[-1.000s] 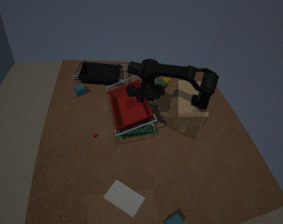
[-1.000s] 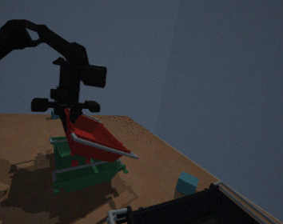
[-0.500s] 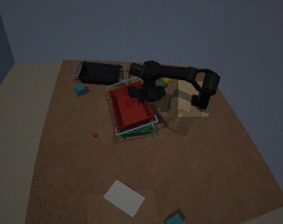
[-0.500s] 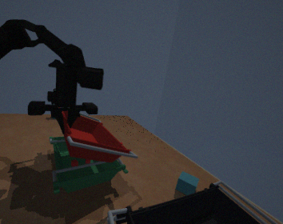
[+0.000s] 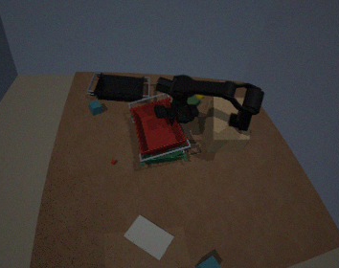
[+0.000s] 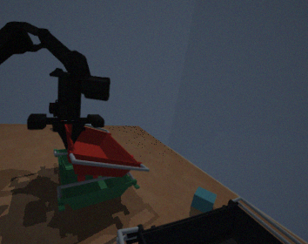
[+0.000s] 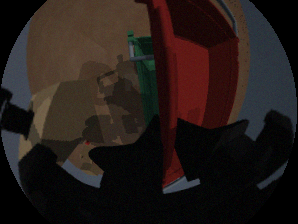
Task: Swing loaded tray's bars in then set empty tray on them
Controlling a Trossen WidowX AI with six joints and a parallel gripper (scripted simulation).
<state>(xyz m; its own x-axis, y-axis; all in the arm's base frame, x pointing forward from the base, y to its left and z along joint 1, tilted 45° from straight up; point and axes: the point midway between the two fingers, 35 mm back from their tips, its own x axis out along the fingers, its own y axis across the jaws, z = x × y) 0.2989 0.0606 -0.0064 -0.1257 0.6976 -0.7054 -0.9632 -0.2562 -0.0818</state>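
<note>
My gripper tip is 80 mm short of the red tray, 20 mm to the right of it and 10 mm below it. Also, from my gripper tip: red block 250 mm ahead, 150 mm to the left, 110 mm below; then white sheet 460 mm to the left, 120 mm below, 80 mm ahead; then green block 320 mm to the right, 140 mm behind, 100 mm below.
</note>
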